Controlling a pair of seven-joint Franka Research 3 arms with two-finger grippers.
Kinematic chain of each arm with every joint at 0, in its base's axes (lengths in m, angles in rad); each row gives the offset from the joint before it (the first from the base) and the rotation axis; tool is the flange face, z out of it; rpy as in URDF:
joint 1: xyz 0 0 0.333 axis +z
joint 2: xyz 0 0 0 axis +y
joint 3: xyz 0 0 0.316 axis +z
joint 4: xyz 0.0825 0 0 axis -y
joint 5: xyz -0.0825 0 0.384 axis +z
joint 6: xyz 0 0 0 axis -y
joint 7: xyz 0.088 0 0 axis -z
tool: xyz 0 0 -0.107 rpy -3.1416 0 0
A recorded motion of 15 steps. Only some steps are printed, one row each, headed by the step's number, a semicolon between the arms.
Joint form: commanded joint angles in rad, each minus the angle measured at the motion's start. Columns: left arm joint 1, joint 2, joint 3, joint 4, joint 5, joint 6, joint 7; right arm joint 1, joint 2, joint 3, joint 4, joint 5, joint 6, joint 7.
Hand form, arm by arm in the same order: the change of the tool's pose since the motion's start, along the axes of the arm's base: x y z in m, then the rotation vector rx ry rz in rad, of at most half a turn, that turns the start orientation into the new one. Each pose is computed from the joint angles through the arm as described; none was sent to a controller.
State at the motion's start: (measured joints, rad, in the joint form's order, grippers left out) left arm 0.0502 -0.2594 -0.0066 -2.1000 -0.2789 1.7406 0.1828; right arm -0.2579 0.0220 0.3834 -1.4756 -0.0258 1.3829 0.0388
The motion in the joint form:
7: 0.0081 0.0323 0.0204 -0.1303 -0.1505 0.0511 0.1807; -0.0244 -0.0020 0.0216 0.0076 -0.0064 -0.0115 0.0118
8: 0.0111 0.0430 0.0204 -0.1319 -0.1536 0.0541 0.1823; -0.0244 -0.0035 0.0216 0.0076 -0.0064 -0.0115 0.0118
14: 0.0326 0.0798 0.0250 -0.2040 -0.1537 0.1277 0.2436; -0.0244 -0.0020 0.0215 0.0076 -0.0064 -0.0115 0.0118
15: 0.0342 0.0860 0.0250 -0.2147 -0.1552 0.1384 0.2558; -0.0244 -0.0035 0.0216 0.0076 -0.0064 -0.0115 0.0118
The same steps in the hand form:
7: -0.0086 0.0027 -0.0674 -0.1666 0.0432 -0.0722; -0.0017 -0.0025 0.0037 -0.0082 0.0006 -0.0153
8: -0.0073 0.0040 -0.0727 -0.1700 0.0514 -0.0675; -0.0021 -0.0023 0.0044 -0.0086 -0.0008 -0.0153
14: -0.0119 0.0190 -0.1176 -0.1696 0.0689 -0.0676; -0.0017 -0.0025 0.0037 -0.0082 0.0006 -0.0154
15: -0.0129 0.0201 -0.1245 -0.1711 0.0714 -0.0721; -0.0021 -0.0023 0.0044 -0.0086 -0.0008 -0.0153

